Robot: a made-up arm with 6 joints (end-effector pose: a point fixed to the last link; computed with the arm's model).
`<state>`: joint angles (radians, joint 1 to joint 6).
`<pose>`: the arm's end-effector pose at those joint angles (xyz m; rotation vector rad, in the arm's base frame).
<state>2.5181 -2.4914 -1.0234 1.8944 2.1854 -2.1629</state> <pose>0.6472 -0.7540 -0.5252 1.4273 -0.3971 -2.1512</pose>
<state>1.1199 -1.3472 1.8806 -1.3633 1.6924 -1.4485</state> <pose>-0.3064 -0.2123 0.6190 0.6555 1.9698 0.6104</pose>
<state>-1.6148 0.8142 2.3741 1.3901 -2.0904 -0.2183</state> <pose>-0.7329 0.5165 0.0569 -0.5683 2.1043 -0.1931</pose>
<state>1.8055 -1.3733 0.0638 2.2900 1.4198 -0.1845</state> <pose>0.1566 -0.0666 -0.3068 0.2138 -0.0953 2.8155</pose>
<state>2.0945 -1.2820 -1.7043 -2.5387 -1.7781 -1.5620</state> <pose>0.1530 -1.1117 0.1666 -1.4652 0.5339 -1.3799</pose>
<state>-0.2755 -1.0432 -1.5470 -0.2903 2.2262 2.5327</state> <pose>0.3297 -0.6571 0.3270 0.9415 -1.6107 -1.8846</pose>
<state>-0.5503 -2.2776 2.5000 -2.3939 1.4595 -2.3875</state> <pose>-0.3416 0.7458 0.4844 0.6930 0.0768 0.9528</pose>
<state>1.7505 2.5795 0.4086 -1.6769 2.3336 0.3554</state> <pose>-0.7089 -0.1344 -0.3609 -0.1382 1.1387 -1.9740</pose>
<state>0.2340 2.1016 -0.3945 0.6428 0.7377 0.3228</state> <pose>-0.3869 -0.3724 0.4099 -0.5508 1.3996 0.0400</pose>
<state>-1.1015 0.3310 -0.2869 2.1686 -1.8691 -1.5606</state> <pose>-0.7755 -0.2262 -0.2827 -0.1349 0.9471 -2.6540</pose>
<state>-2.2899 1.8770 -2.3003 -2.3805 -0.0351 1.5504</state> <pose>-0.5200 0.0654 -0.2684 0.4365 1.6864 -1.7050</pose>
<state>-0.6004 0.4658 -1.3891 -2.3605 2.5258 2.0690</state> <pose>0.4040 0.1249 -0.4507 -0.1332 -0.1964 0.2976</pose>
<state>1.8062 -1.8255 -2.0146 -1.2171 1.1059 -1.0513</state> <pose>0.4049 -0.3406 0.2528 -0.6102 -2.1151 0.4464</pose>
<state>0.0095 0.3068 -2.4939 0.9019 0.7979 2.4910</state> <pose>-0.5001 0.5510 0.2171 -0.1936 -1.6096 1.8940</pose>
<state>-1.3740 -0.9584 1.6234 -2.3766 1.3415 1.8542</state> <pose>-0.0541 0.8390 0.6309 1.5803 0.3291 1.4195</pose>
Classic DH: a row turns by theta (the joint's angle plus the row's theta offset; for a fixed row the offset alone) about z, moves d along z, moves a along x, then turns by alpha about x. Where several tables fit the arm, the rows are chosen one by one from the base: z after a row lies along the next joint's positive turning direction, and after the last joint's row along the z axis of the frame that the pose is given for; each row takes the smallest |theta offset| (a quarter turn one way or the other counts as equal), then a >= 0, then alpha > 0; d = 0 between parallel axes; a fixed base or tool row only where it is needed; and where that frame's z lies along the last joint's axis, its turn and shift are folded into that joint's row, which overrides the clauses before.
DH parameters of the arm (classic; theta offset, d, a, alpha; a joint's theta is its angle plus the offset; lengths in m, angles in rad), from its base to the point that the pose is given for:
base (fixed): 1.5708 0.164 0 1.5708
joint 1: 1.5708 -0.064 0.294 1.5708
joint 2: 0 0.016 -0.205 1.5708
joint 3: 0 -0.056 -0.082 1.5708
joint 4: 0 0.149 0.347 -1.5708
joint 5: 1.5708 0.165 0.064 -1.5708
joint 6: 1.2449 0 0.3029 3.1416
tool (fixed): -0.3259 -0.342 0 0

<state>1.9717 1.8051 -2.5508 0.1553 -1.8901 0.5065</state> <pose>-0.5169 -0.1248 -0.2672 0.1409 -0.5196 1.3518</pose>
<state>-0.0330 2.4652 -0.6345 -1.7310 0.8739 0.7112</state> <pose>-0.6259 -0.1867 0.8432 -0.4602 -2.5394 -0.9034</pose>
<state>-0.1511 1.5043 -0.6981 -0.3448 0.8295 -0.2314</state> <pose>-0.5424 -0.0516 0.3093 0.1721 1.7611 0.3347</pose>
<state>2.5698 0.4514 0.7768 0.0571 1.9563 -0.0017</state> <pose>0.2286 -0.1337 -0.3838 -0.1523 -0.3810 0.1605</pose>
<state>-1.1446 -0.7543 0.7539 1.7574 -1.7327 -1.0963</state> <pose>-0.1802 -0.5606 0.0444 0.4635 -0.4810 -2.7530</pose>
